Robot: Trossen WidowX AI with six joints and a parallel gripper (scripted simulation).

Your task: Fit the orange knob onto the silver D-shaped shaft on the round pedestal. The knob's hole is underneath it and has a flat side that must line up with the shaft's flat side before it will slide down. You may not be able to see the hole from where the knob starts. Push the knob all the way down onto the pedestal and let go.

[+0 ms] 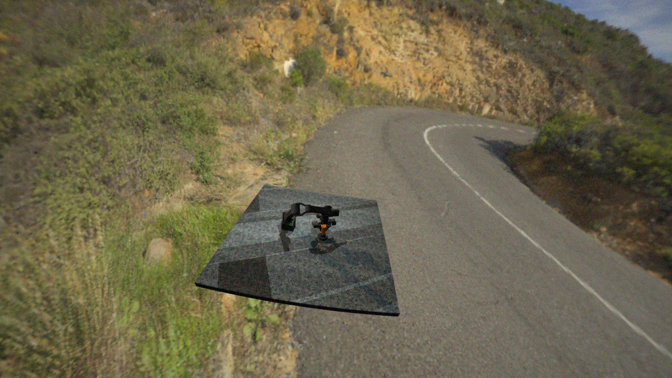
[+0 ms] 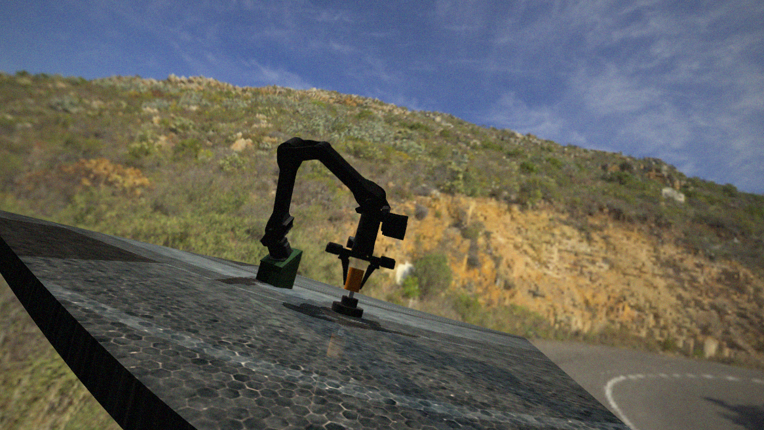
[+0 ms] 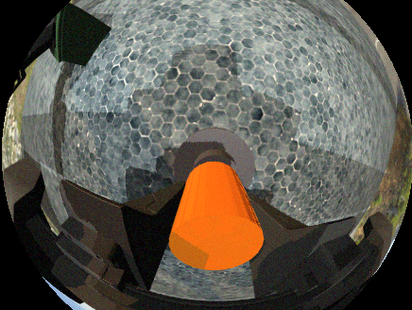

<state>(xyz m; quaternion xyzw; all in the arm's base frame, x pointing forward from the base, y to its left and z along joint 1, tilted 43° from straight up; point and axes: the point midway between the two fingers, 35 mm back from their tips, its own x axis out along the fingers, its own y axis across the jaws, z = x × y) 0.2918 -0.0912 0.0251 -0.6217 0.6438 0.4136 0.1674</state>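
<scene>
Right now my gripper tip is 40 mm above the round pedestal. The rest, counted from my gripper tip: orange knob: 30 mm above.
</scene>
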